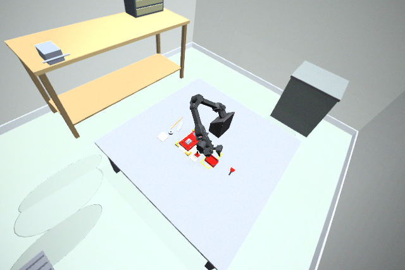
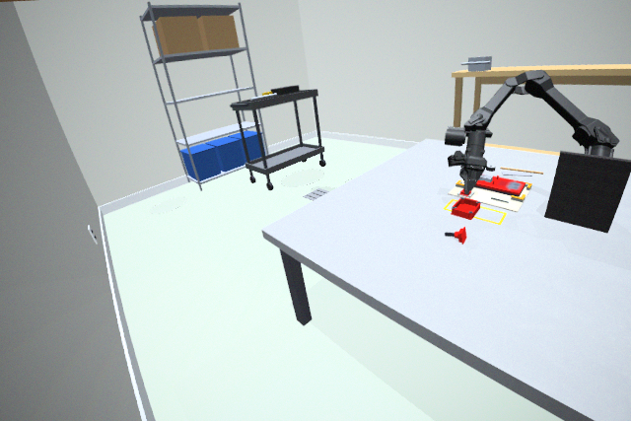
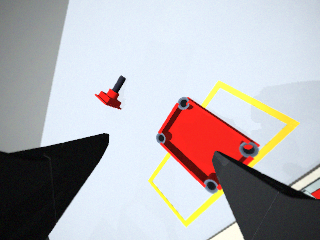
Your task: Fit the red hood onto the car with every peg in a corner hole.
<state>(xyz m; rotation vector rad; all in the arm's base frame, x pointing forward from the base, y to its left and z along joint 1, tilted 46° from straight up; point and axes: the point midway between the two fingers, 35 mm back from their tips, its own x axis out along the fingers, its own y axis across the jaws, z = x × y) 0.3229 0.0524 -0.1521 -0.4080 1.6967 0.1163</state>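
Now: gripper tip 7 cm above the red hood and 1 cm to the left of it. The rest, counted from my gripper tip: wheel (45 cm to the right, 7 cm below, 4 cm ahead); then grey engine block (26 cm to the right, 5 cm below, 1 cm ahead); then grey holder (13 cm to the right, 5 cm ahead, 4 cm below).
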